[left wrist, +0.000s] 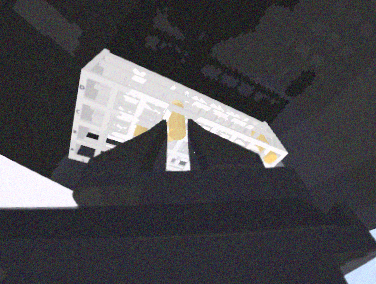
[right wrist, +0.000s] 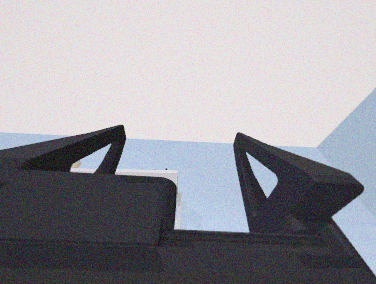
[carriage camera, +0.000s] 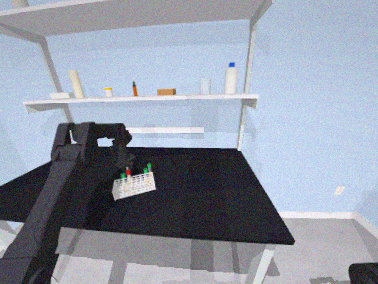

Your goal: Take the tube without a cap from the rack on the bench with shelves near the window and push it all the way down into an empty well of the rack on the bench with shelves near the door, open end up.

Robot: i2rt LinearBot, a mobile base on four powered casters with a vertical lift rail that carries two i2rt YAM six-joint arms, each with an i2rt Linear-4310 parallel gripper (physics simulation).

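Observation:
A white rack [carriage camera: 134,190] [left wrist: 92,75] stands on the black bench top, with red-capped and green-capped tubes in it. My left gripper [carriage camera: 127,163] [left wrist: 177,126] is shut on the tube without a cap and holds it over the rack. The yellow lower part of this uncapped tube [left wrist: 176,127] shows between the fingertips in the left wrist view, with its lower end at the rack's top. How deep it sits in a well cannot be told. The red cap [carriage camera: 128,172] is close below the left fingertips. My right gripper [right wrist: 180,135] is open and empty, away from the rack.
The black bench top [carriage camera: 210,200] reaches to the right of the rack. Above its back, a shelf [carriage camera: 190,97] bears a white bottle with a blue cap [carriage camera: 230,80], an orange-brown box [carriage camera: 166,92] and other items. A shelf post [carriage camera: 247,90] stands at the back right.

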